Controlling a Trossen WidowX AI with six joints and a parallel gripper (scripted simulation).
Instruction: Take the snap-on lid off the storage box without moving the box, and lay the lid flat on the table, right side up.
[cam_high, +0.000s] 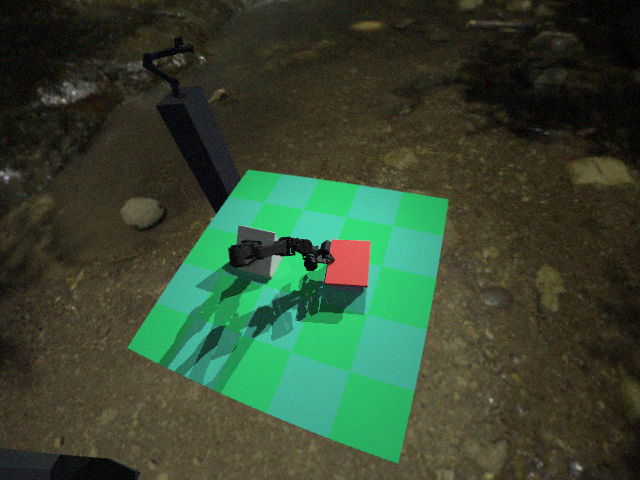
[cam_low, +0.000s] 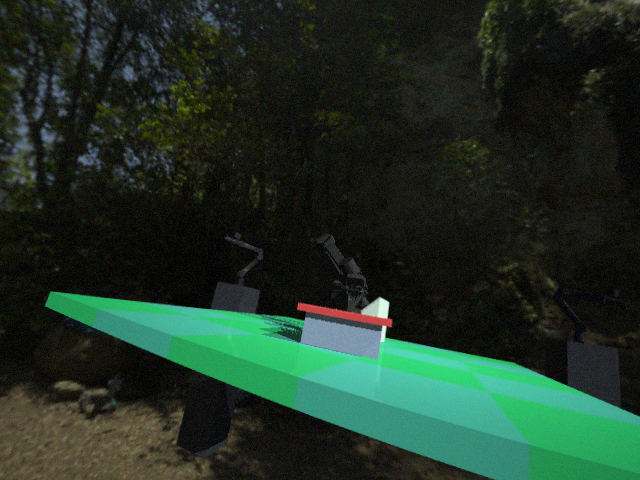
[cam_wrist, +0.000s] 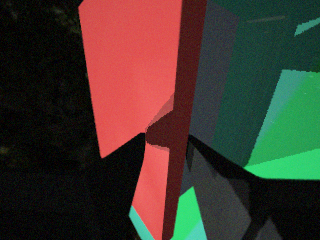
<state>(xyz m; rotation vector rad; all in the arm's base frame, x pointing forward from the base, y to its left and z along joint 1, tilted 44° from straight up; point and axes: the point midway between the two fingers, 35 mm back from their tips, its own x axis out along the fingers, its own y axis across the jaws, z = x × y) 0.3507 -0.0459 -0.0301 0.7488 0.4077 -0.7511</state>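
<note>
Right now my gripper tip is 80 mm short of the red lid, 10 mm to the right of it and 10 mm below it. From my gripper tip the other things lie so: storage box (80 mm ahead, 40 mm below, 10 mm to the left).
</note>
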